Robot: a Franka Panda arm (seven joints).
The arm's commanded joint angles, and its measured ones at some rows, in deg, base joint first. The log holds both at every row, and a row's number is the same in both.
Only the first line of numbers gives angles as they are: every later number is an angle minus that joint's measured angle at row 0.
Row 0, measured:
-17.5 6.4 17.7 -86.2 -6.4 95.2 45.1
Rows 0 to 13, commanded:
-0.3 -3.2 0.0 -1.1 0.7 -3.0 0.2
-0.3 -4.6 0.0 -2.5 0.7 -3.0 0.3
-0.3 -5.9 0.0 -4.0 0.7 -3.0 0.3
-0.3 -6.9 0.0 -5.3 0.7 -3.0 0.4
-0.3 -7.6 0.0 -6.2 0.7 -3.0 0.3
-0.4 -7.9 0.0 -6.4 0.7 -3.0 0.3
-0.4 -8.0 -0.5 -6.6 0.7 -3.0 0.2
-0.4 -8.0 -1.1 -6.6 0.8 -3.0 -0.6
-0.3 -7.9 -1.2 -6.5 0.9 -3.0 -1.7
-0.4 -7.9 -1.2 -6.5 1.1 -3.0 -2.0
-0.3 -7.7 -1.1 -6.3 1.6 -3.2 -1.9
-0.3 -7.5 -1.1 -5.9 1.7 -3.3 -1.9
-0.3 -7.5 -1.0 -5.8 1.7 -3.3 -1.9
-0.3 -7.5 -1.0 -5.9 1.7 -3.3 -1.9
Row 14, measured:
-0.1 -6.8 -1.0 -5.6 0.6 -2.7 -1.0
